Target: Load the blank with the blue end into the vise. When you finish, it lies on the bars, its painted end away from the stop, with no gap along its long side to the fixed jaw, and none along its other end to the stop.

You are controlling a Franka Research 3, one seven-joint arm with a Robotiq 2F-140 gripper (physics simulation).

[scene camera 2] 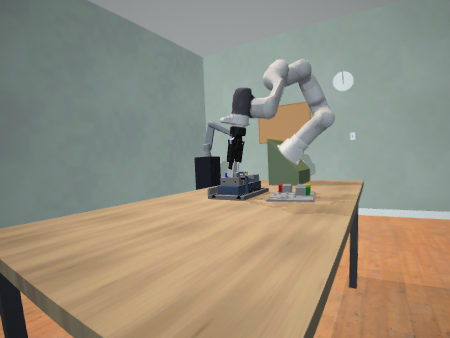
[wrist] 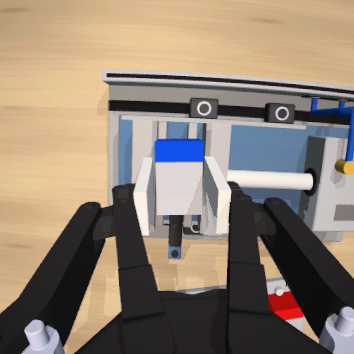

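The grey blank point(wrist: 179, 189) with the blue end point(wrist: 179, 150) lies in the vise point(scene camera 2: 238, 189) point(wrist: 263, 144), over the two thin bars point(wrist: 162, 130). Its blue end points away from me. Its near end sits above the dark stop rod point(wrist: 175, 235). My gripper point(scene camera 2: 232, 169) point(wrist: 178, 173) stands straight down over the vise. Its white pads flank the blank's long sides, and the fingers are open, not clamping it. The white screw point(wrist: 270, 180) runs right to the grey moving jaw block point(wrist: 330, 182). Contact with the fixed jaw and the stop is hidden by the pads.
A grey tray point(scene camera 2: 291, 197) to the right of the vise holds a red-ended blank point(scene camera 2: 280, 188) point(wrist: 286, 305) and a green-ended blank point(scene camera 2: 307, 189). A green wedge point(scene camera 2: 287, 165) and a dark box point(scene camera 2: 207, 172) with a small arm stand behind. A blue handle point(wrist: 337, 112) sits at the vise's right.
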